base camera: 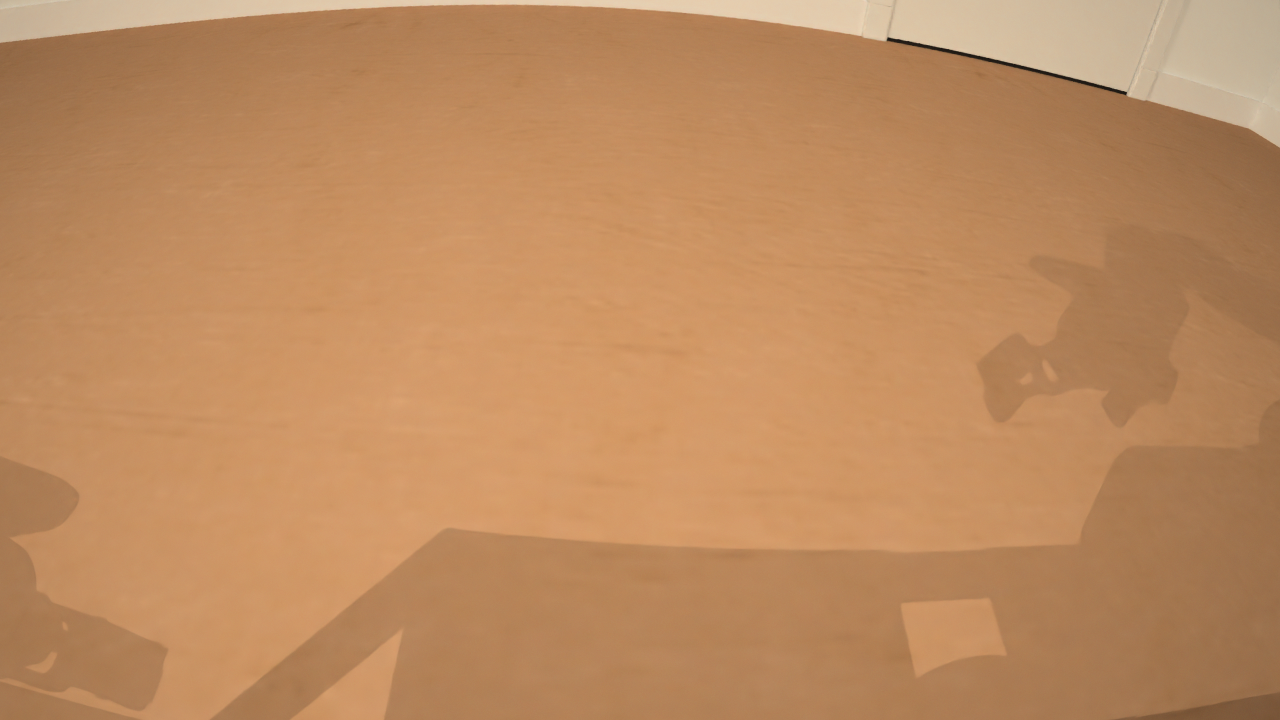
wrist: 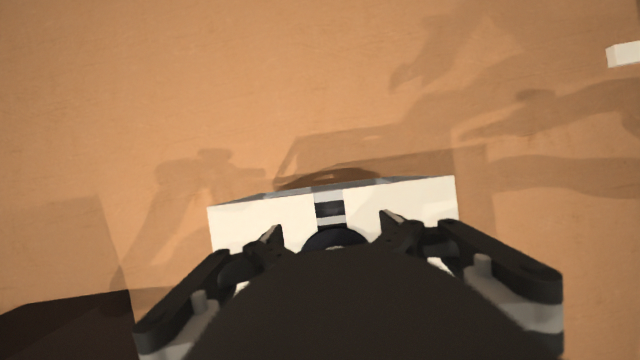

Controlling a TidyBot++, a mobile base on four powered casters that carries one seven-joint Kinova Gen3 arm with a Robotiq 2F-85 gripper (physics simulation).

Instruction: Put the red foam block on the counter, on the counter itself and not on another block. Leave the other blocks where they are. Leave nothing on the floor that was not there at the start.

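Note:
My gripper is open, with nothing between its two black fingers. In the wrist view it hangs above the white top of my own base. The red foam block, the other blocks and the counter do not show in either view.
Wooden floor carries shadows of the arm and base. A white wall and a pale door panel stand at the back in the base camera view. A white bar lies at the right edge of the wrist view, and a dark brown shape is at its lower left.

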